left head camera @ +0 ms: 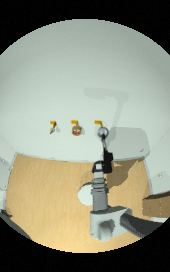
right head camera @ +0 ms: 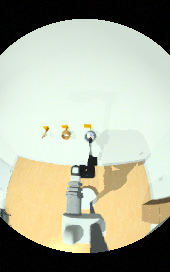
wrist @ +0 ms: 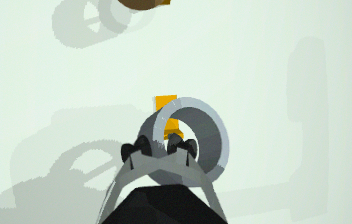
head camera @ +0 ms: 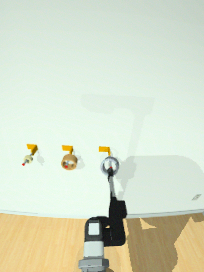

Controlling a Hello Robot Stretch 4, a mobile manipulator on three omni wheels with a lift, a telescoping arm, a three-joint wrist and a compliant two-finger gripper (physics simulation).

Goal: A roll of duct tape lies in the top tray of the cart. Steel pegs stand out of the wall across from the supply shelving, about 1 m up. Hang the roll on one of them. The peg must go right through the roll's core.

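Where they show: gripper, between the fingertips: (left head camera: 101, 135) (right head camera: 89, 138) (wrist: 159, 147) (head camera: 109, 170); robot's base, origin of its link: (left head camera: 88, 193) (right head camera: 84, 197).
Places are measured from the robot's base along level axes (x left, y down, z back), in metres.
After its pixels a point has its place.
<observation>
The grey duct tape roll (head camera: 102, 165) @(y -1.073, x -0.045, z -0.544 m) (wrist: 214, 137) @(y -1.101, x -0.085, z -0.557 m) is held up at the wall in front of the rightmost orange peg bracket (head camera: 104, 149) @(y -1.054, x -0.068, z -0.713 m) (left head camera: 98, 122) @(y -1.048, x -0.077, z -0.712 m) (right head camera: 87, 126) @(y -1.046, x -0.071, z -0.709 m) (wrist: 165, 102). My gripper (head camera: 110, 173) @(y -1.032, x -0.088, z -0.544 m) (wrist: 159, 147) @(y -1.032, x -0.088, z -0.544 m) is shut on the roll's wall, one finger inside the core and the other outside. In the wrist view, the lower part of the bracket shows through the core, left of its middle. In the head view, a small red tip shows inside the ring's outline near my fingers. The peg's shaft is mostly hidden, so I cannot tell how far it passes through the core.
A tan roll (head camera: 73, 158) @(y -1.059, x 0.126, z -0.614 m) hangs on the middle peg, and its brown edge (wrist: 142, 4) @(y -1.023, x 0.107, z -0.622 m) shows at the top of the wrist view. A small cream roll (head camera: 28, 159) @(y -1.060, x 0.393, z -0.595 m) is on the left peg. A brown box (left head camera: 157, 205) @(y -0.455, x -1.178, z 0.583 m) (right head camera: 156, 211) stands at the right on the wooden floor.
</observation>
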